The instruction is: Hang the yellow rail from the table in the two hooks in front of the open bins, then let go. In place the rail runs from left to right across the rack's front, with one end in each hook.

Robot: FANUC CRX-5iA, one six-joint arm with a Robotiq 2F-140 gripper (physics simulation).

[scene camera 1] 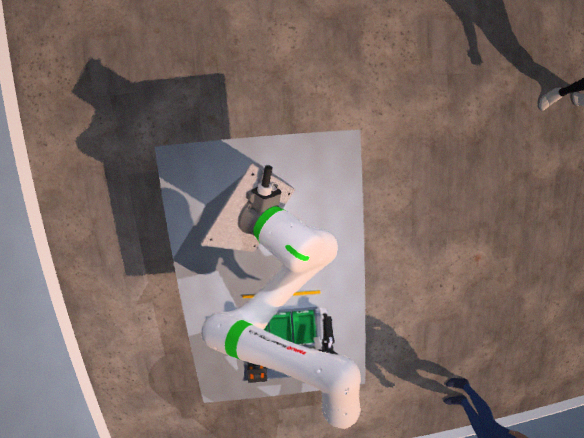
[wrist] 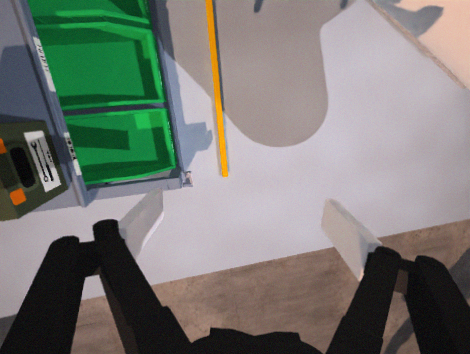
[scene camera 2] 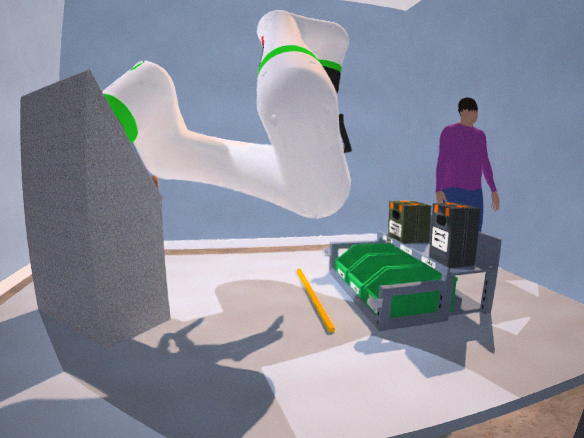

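Seen in the pictures: gripper, fingertip midpoint: [scene camera 1: 319, 323] [wrist: 243, 207]; arm's base, link origin: [scene camera 1: 256, 212] [scene camera 2: 86, 146].
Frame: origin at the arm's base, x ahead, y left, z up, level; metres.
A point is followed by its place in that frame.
The yellow rail [scene camera 1: 307, 293] {x 0.406, y 0.307, z -0.333 m} [scene camera 2: 315, 301] {x 0.444, y 0.134, z -0.334 m} [wrist: 217, 90] {x 0.429, y 0.209, z -0.334 m} lies flat on the table, apart from the rack [scene camera 2: 382, 312] {x 0.569, y 0.009, z -0.305 m} [wrist: 172, 115] {x 0.503, y 0.264, z -0.324 m} and roughly along its front. The arm hides part of it in scene camera 1. The green open bins [scene camera 1: 303, 327] [wrist: 100, 65] sit in the rack's front. One hook [scene camera 2: 374, 303] {x 0.552, y 0.000, z -0.284 m} [wrist: 187, 179] {x 0.465, y 0.368, z -0.289 m} shows at a front corner, and the other hook [scene camera 2: 326, 252] {x 0.465, y 0.374, z -0.288 m} shows at the far corner; no rail is in either. My gripper [wrist: 243, 207] {x 0.410, y 0.324, z -0.078 m} is open and empty, above the table and beyond the rail's end in the wrist view; the arm mostly hides it in scene camera 2.
An olive box [scene camera 2: 410, 221] {x 0.673, y 0.297, z -0.186 m} [wrist: 30, 170] {x 0.640, y 0.345, z -0.185 m} and a dark box [scene camera 2: 455, 235] {x 0.720, y 0.078, z -0.175 m} [scene camera 1: 256, 372] {x 0.716, y 0.119, z -0.122 m} stand on the rack's rear part. The grey arm pedestal [scene camera 2: 95, 210] {x 0.107, y -0.128, z -0.107 m} stands across the table from the rack. A person [scene camera 2: 462, 155] stands behind the rack in scene camera 2.
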